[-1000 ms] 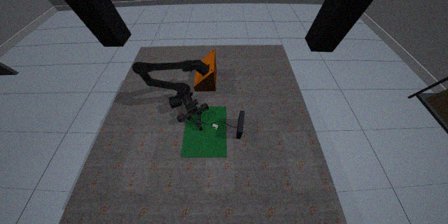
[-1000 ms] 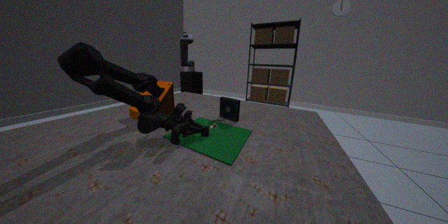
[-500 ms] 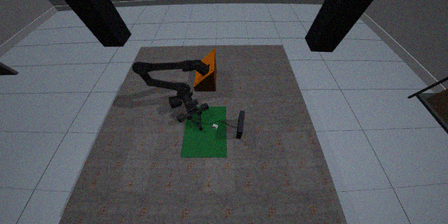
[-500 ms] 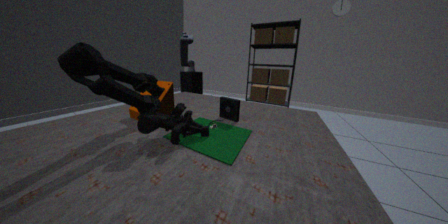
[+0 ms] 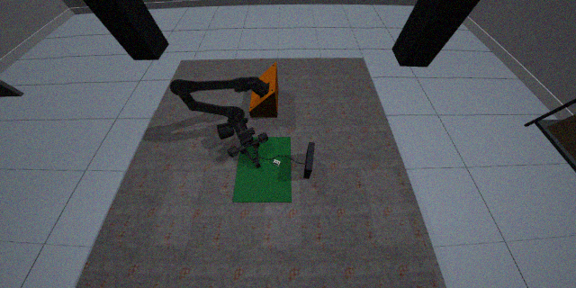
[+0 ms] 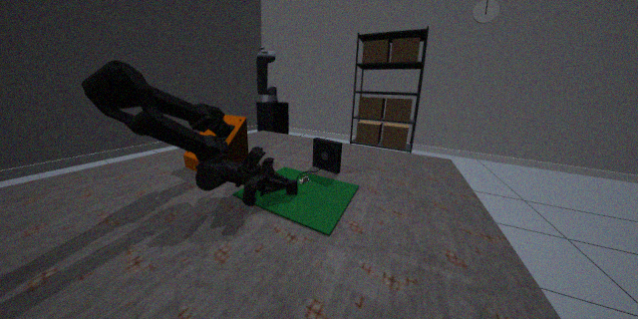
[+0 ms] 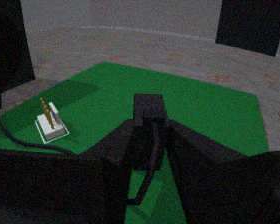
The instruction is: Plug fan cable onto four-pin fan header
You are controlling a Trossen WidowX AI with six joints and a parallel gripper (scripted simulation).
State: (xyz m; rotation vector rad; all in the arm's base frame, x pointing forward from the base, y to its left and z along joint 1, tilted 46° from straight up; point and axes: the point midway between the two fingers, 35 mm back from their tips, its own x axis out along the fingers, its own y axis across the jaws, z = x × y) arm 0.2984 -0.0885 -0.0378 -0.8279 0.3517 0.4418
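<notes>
Right now my gripper tip is 10 mm above the black plug. Round my gripper tip: white four-pin header 90 mm to the left, 30 mm below, 10 mm behind; then green board 50 mm below, 30 mm to the left, 10 mm ahead; then black fan 220 mm to the left, 20 mm above.
</notes>
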